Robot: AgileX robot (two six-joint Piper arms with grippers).
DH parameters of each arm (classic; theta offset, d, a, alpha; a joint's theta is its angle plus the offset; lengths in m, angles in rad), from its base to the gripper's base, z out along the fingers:
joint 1: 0 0.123 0 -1.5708
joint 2: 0.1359 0 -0.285 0
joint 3: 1.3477 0 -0.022 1.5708
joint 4: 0 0.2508 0 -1.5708
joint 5: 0 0 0.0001 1.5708
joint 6: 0 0.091 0 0
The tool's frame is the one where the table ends.
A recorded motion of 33 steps. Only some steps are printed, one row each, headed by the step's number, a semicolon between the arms.
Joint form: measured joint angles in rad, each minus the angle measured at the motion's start. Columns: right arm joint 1, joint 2, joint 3, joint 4, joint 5, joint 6; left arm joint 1, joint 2, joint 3, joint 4, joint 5, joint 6.
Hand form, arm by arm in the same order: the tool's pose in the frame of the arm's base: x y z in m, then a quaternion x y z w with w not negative. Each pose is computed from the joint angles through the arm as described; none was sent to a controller.
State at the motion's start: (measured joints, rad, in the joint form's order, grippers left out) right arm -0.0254 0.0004 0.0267 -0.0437 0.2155 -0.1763; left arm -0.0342 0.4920 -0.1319 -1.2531 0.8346 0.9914
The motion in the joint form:
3: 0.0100 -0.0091 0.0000 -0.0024 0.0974 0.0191; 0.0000 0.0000 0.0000 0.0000 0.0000 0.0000
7: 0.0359 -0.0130 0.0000 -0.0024 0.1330 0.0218; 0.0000 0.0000 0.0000 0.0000 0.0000 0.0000
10: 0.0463 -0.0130 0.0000 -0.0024 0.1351 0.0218; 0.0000 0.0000 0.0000 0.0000 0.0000 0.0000
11: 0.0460 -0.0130 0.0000 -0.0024 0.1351 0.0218; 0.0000 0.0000 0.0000 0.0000 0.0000 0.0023
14: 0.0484 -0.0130 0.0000 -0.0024 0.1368 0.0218; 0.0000 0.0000 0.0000 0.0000 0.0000 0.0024
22: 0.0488 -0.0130 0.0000 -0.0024 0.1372 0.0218; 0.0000 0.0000 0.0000 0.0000 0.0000 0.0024
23: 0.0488 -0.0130 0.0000 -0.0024 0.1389 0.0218; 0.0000 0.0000 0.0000 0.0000 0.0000 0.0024
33: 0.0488 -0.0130 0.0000 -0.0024 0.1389 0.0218; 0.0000 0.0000 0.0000 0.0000 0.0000 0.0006
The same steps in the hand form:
3: 0.0542 -0.0021 0.1764 -0.06867 0.78471 -0.07210 0.61181; 0.0677 -0.0665 0.2073 0.13982 0.82607 -0.36997 0.40146
7: 0.0532 -0.0009 0.1735 -0.07818 0.79352 -0.06269 0.60024; 0.0677 -0.0665 0.2073 0.13982 0.82607 -0.36997 0.40146
10: 0.0532 -0.0003 0.1733 -0.08234 0.79374 -0.05953 0.59972; 0.0677 -0.0665 0.2073 0.13982 0.82607 -0.36997 0.40146
11: 0.0532 -0.0004 0.1733 -0.08222 0.79375 -0.05962 0.59971; 0.0677 -0.0665 0.2073 0.14077 0.82591 -0.36951 0.40189
14: 0.0532 -0.0002 0.1732 -0.08321 0.79416 -0.05886 0.59910; 0.0677 -0.0665 0.2073 0.14081 0.82590 -0.36949 0.40191
22: 0.0531 -0.0002 0.1731 -0.08337 0.79426 -0.05874 0.59895; 0.0677 -0.0665 0.2073 0.14081 0.82590 -0.36949 0.40191
23: 0.0531 -0.0002 0.1730 -0.08340 0.79477 -0.05870 0.59828; 0.0677 -0.0665 0.2073 0.14081 0.82590 -0.36949 0.40191
33: 0.0531 -0.0002 0.1730 -0.08340 0.79477 -0.05870 0.59828; 0.0677 -0.0665 0.2073 0.14007 0.82603 -0.36985 0.40158

